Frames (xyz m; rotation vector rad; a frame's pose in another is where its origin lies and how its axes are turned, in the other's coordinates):
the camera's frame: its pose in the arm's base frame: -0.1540 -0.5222 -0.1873 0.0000 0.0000 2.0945
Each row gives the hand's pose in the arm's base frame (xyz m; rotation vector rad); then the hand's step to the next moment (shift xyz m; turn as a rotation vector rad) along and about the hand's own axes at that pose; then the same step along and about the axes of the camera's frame.
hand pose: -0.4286 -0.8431 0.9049 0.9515 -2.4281 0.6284
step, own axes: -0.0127 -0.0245 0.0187 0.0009 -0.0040 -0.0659
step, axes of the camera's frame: -0.0281 -0.0083 -0.0159 0.0201 -0.0327 0.0537
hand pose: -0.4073 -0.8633 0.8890 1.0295 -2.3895 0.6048
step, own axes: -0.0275 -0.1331 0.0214 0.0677 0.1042 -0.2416
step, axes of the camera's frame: -0.1250 -0.0572 -0.0050 0.1716 -0.0276 0.2088
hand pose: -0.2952 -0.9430 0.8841 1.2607 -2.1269 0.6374
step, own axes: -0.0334 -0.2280 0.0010 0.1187 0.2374 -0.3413
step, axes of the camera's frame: -0.1775 -0.1469 0.0007 0.3091 0.0257 0.3012
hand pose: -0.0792 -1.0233 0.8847 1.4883 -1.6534 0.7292
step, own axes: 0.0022 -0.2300 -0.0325 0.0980 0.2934 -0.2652
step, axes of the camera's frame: -0.1236 -0.1967 0.0000 0.3053 0.1063 0.2480
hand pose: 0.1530 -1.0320 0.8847 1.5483 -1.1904 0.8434
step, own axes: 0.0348 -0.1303 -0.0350 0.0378 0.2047 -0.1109
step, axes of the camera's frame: -0.0420 -0.1327 0.0056 0.1647 0.1149 0.1237
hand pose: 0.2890 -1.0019 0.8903 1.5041 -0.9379 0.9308
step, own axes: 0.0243 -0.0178 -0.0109 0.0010 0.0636 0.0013
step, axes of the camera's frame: -0.0031 -0.0270 0.0169 0.0220 0.0544 0.0245
